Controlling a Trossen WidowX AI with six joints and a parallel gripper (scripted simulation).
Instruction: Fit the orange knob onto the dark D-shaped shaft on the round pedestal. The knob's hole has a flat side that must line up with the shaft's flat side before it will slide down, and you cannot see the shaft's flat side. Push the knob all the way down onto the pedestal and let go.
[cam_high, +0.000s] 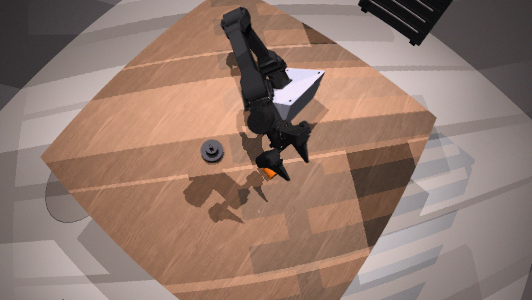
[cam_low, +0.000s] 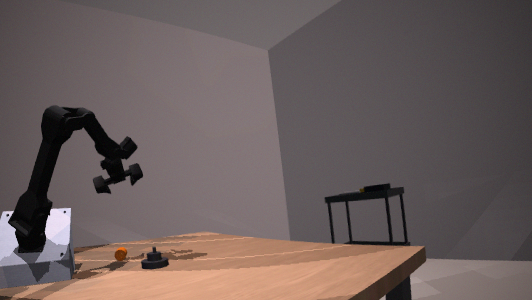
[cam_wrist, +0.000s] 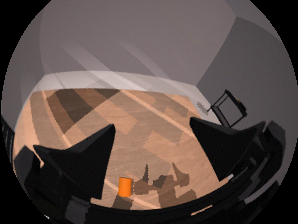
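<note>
Now: the orange knob 24 cm below my gripper tip, 10 cm to the right of it and 2 cm behind it. Round my gripper tip: round pedestal 29 cm to the right, 23 cm below, 8 cm ahead.
</note>
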